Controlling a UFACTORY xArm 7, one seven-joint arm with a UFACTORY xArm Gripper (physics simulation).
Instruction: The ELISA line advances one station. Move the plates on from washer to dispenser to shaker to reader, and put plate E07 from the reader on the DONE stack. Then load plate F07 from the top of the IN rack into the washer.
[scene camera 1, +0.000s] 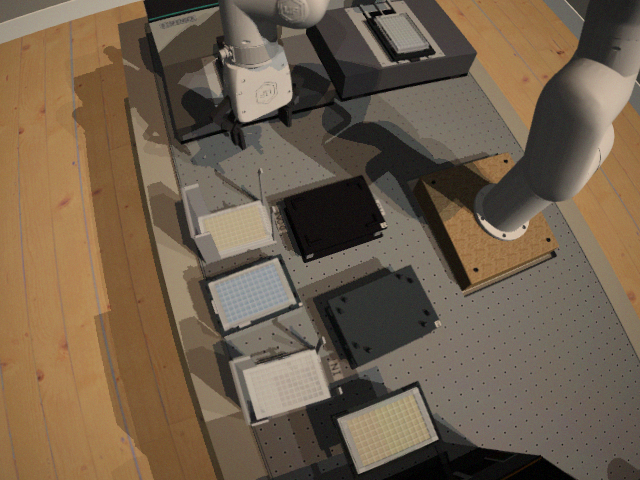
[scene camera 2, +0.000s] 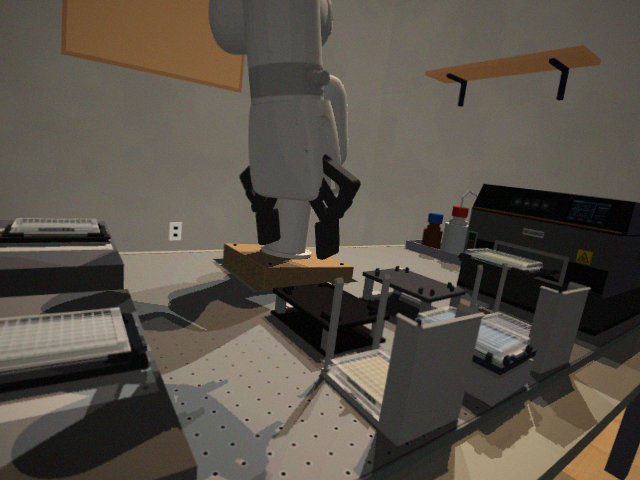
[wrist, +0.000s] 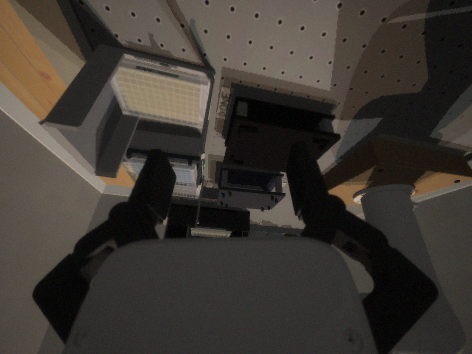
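Where they show: gripper, fingertip midpoint: (scene camera 1: 263, 133) (scene camera 2: 297, 248) (wrist: 228, 159); arm's base, link origin: (scene camera 1: 500, 212) (scene camera 2: 286, 253) (wrist: 381, 193).
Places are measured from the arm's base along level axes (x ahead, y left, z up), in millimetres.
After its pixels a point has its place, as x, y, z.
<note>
My gripper (scene camera 1: 263, 125) @[414, -245, 121] (scene camera 2: 298, 240) @[414, -245, 121] (wrist: 228, 159) @[414, -245, 121] is open and empty, high over the bench between the rear instruments and the DONE stack. The DONE stack holder (scene camera 1: 191, 209) @[571, -189, 46] (scene camera 2: 426, 372) @[575, -190, 38] (wrist: 117, 145) @[563, -118, 41] holds a yellow-welled plate (scene camera 1: 235, 227) @[506, -158, -17] (scene camera 2: 361, 372) @[481, -178, -18] (wrist: 160, 95) @[507, -169, -16]. The IN rack (scene camera 1: 238, 384) @[583, 128, 87] (scene camera 2: 555, 330) @[583, 104, 30] holds a white plate (scene camera 1: 286, 383) @[516, 144, -4]. A blue-welled plate (scene camera 1: 252, 294) @[518, -10, 30] (scene camera 2: 498, 333) @[548, 4, 29] sits on a dark nest between them. Another yellow plate (scene camera 1: 390, 431) @[406, 271, 88] (scene camera 2: 504, 258) @[419, 250, 87] is at the front instrument. Clear plates sit on the rear instruments, one (scene camera 1: 403, 32) @[5, -467, 73] (scene camera 2: 54, 226) @[32, -480, 72] and another (scene camera 2: 62, 338) @[398, -473, 42]. Plate codes are unreadable.
A black raised platform (scene camera 1: 336, 217) @[326, -101, 7] (scene camera 2: 330, 304) @[337, -119, 7] (wrist: 275, 142) @[332, -137, 7] stands beside DONE, and a dark grey one (scene camera 1: 382, 315) @[328, 100, 22] (scene camera 2: 413, 283) @[333, 87, 22] beside the blue plate. The arm's wooden base (scene camera 1: 449, 232) @[132, 1, 3] (scene camera 2: 248, 268) @[54, -126, -16] is right of them. Thin posts (scene camera 2: 334, 322) @[441, -196, 33] rise from the DONE holder. Bottles (scene camera 2: 454, 232) @[37, 655, 59] stand near the front instrument (scene camera 2: 547, 222) @[434, 378, 165].
</note>
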